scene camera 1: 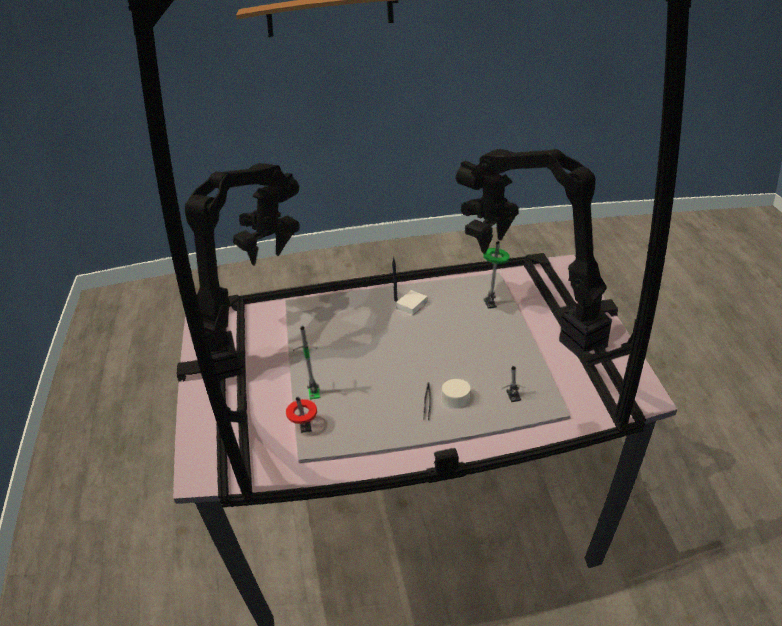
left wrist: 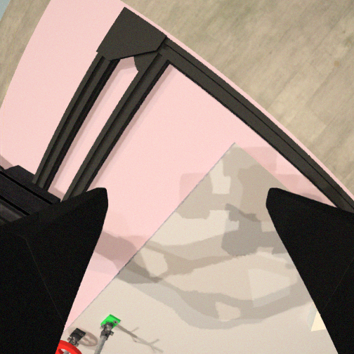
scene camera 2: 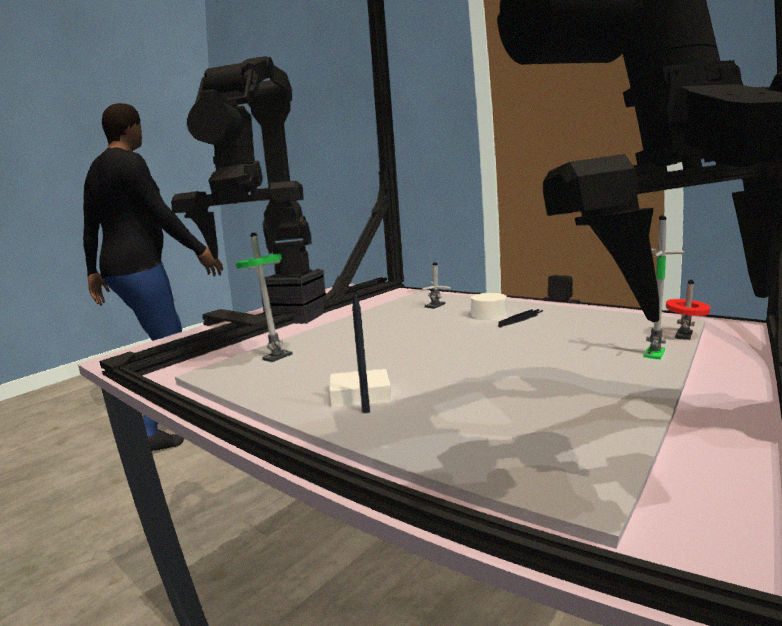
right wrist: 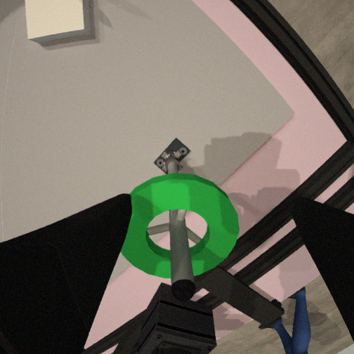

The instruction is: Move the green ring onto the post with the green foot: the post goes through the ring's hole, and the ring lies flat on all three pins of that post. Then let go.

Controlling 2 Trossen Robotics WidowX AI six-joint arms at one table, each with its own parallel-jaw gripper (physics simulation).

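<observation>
The green ring lies on the pins high on a tall post with a dark foot, at the back right in scene camera 1. The post with the green foot stands bare at the left in scene camera 1. My right gripper is open and empty above the green ring; in its wrist view the ring shows between the fingers, closer to the left one in the picture. My left gripper is open and empty, high over the table's back left in scene camera 1.
A red ring is on a short post close to the green-footed one. A bare short post, a white round block and dark tweezers are nearer the front. A dark upright rod stands by a white block.
</observation>
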